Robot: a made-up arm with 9 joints.
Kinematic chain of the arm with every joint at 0, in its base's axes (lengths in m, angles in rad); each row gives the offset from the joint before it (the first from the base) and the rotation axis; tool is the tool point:
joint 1: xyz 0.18 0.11 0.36 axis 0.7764 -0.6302 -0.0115
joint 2: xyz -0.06 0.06 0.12 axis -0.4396 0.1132 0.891
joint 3: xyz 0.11 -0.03 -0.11 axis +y
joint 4: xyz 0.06 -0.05 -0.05 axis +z
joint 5: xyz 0.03 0 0.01 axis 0.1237 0.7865 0.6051
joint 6: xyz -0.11 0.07 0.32 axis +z
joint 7: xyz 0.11 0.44 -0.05 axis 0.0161 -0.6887 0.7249
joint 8: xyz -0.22 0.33 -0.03 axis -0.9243 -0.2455 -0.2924
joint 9: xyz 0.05 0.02 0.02 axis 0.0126 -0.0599 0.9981
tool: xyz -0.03 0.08 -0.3
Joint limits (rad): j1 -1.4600..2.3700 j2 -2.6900..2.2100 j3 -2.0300..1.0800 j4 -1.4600..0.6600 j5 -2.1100..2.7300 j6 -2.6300..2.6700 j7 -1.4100..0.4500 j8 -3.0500..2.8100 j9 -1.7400..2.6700
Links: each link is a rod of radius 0.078 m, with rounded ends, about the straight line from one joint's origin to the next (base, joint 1, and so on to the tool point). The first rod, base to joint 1, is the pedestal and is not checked.
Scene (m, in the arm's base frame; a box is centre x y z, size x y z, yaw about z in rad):
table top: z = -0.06
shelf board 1: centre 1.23 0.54 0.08 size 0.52 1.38 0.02 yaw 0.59
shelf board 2: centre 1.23 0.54 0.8 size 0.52 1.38 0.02 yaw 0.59
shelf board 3: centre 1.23 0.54 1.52 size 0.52 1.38 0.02 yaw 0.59
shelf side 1: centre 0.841 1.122 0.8 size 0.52 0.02 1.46 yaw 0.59
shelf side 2: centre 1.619 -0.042 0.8 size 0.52 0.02 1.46 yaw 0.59
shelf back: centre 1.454 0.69 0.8 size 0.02 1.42 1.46 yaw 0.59
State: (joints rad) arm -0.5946 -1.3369 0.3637 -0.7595 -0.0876 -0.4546 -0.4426 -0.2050 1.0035
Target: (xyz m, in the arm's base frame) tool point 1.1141 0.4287 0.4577
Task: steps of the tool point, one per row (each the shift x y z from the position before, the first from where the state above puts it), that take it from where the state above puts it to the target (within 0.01 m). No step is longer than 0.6 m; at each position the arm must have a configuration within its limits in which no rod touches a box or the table.
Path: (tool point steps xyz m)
1: 0.2576 0.4903 0.0991
2: -0.0486 0.5172 0.2309

